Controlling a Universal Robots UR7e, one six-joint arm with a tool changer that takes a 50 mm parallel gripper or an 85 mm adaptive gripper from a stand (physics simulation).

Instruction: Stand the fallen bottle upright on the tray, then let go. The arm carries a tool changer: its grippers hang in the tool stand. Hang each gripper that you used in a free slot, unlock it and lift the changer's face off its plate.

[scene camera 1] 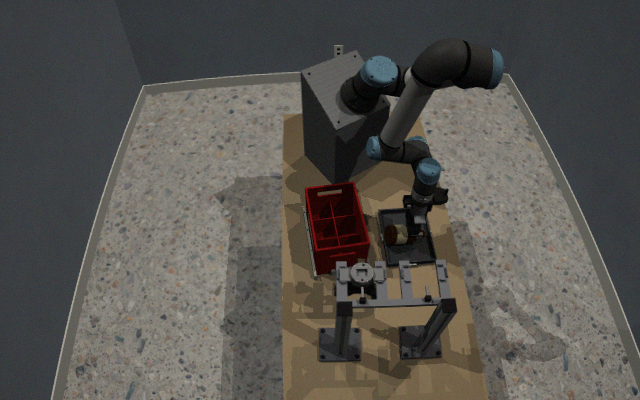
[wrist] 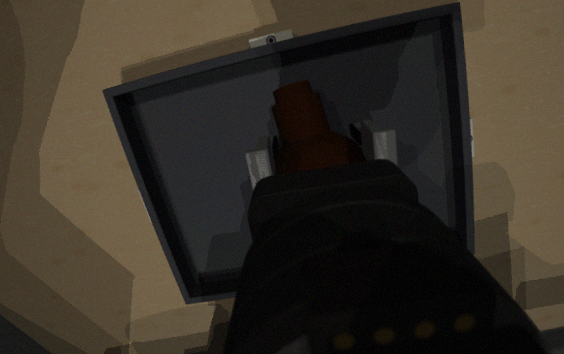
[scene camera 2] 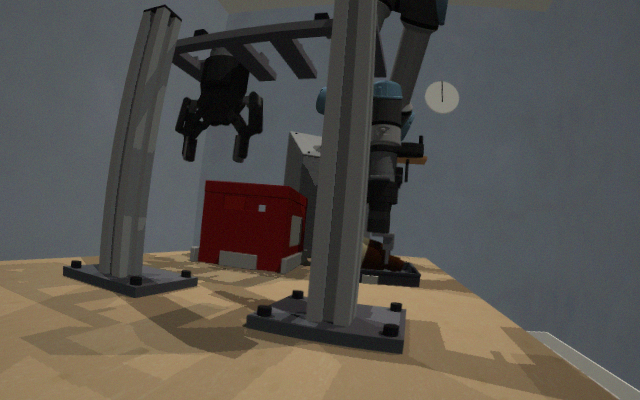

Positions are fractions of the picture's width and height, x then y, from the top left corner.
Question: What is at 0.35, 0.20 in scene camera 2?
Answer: A black adaptive gripper.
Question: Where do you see a brown bottle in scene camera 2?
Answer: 0.58, 0.64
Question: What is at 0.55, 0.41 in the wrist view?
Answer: A brown bottle.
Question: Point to a black adaptive gripper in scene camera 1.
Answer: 0.56, 0.69
